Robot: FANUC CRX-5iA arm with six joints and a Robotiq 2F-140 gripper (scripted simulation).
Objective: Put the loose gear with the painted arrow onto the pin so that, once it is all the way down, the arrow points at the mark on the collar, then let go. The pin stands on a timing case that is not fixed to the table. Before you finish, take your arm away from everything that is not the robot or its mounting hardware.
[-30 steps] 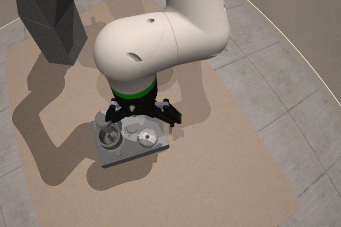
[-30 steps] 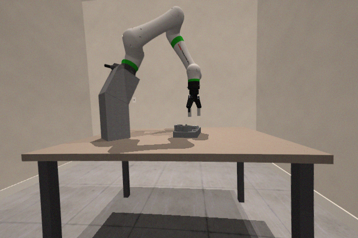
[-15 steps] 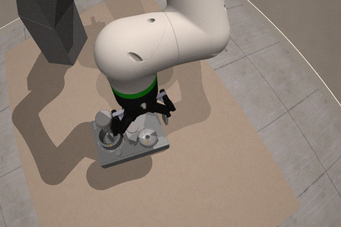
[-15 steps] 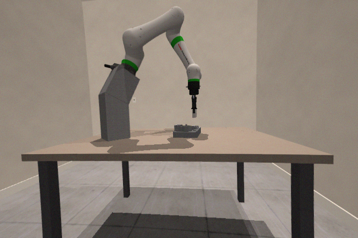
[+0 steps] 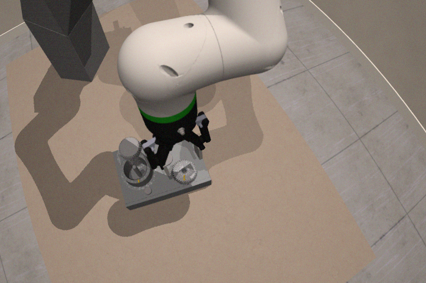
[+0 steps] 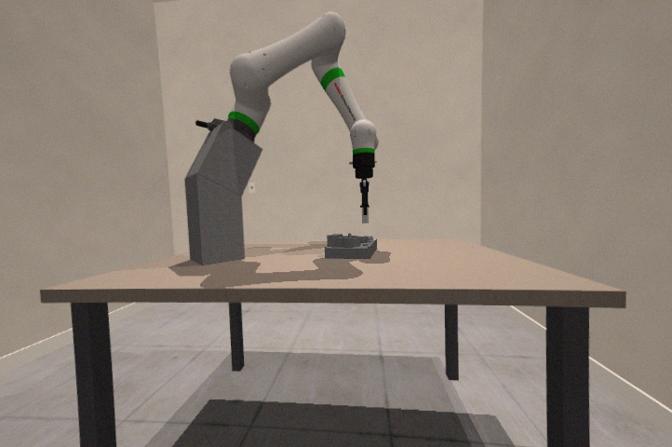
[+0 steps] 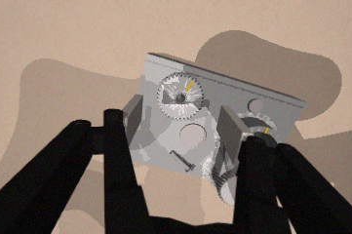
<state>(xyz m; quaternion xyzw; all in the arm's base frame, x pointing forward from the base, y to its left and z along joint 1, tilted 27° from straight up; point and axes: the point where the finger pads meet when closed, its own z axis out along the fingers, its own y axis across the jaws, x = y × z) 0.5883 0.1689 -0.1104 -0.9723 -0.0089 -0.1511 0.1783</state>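
The gear is 10 cm below my hand. Also, from my hand: round disc 6 cm behind, 3 cm to the right, 11 cm below; bolt 11 cm behind, 3 cm to the right, 10 cm below.
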